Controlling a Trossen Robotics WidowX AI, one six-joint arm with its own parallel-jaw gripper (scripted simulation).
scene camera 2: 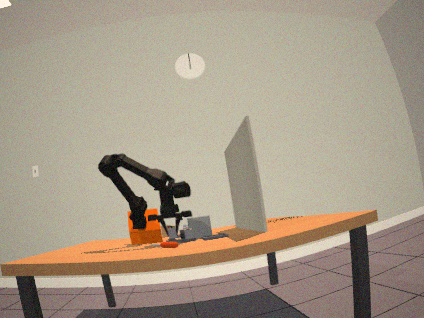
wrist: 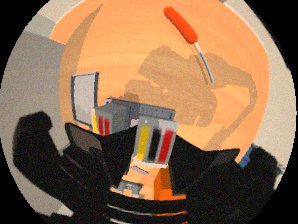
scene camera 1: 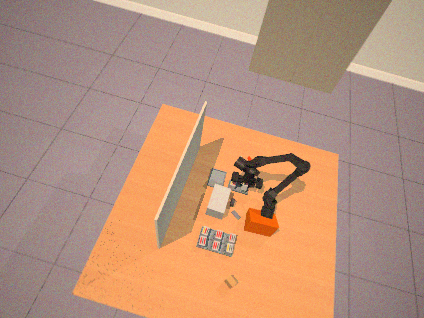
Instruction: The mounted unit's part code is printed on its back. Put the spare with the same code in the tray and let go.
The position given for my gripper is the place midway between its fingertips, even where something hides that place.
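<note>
My gripper [wrist: 153,129], visible. Upright panel [scene camera 2: 249,212] [scene camera 1: 168,205]. Grey tray [wrist: 84,85].
</note>
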